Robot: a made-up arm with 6 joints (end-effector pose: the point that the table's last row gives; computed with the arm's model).
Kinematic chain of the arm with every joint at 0, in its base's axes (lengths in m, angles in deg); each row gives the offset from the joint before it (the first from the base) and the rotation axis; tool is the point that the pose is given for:
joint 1: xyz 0 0.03 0.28 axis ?
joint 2: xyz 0 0.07 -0.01 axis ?
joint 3: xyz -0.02 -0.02 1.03 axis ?
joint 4: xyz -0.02 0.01 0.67 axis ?
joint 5: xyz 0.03 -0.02 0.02 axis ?
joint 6: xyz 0.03 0 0.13 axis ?
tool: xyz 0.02 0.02 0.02
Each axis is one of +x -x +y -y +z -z.
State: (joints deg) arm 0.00 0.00 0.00 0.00 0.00 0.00
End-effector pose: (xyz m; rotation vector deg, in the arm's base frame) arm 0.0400 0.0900 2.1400 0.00 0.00 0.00
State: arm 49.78 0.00 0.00 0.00 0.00 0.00
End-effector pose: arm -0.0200 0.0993 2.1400 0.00 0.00 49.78
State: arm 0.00 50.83 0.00 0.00 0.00 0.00
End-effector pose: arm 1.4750 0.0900 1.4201 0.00 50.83 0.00
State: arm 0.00 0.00 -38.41 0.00 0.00 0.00
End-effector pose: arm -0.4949 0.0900 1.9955 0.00 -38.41 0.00
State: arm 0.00 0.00 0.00 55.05 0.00 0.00
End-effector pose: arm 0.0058 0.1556 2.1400 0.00 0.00 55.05
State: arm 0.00 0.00 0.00 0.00 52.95 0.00
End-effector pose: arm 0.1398 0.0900 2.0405 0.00 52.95 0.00
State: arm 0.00 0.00 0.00 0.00 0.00 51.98
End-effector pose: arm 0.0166 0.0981 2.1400 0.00 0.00 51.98
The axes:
joint 1: +z
joint 2: +y
joint 3: +y
joint 4: +z
joint 5: +y
joint 6: +z

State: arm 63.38 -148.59 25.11 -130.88 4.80 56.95
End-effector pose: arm -0.5357 -1.0285 -1.1297 118.63 -44.08 -1.91
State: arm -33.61 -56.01 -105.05 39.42 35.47 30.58
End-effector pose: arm -0.9163 0.8302 0.1103 -104.07 -76.09 -8.56
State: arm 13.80 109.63 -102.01 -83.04 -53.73 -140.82
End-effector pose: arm 0.9471 0.3950 0.7465 -33.86 63.06 139.26
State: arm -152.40 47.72 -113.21 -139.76 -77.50 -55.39
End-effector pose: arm 0.0166 -0.1264 1.3401 36.27 16.71 -13.86
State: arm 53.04 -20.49 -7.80 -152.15 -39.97 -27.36
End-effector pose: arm -0.5351 -0.5469 1.9664 1.69 -24.09 -129.51
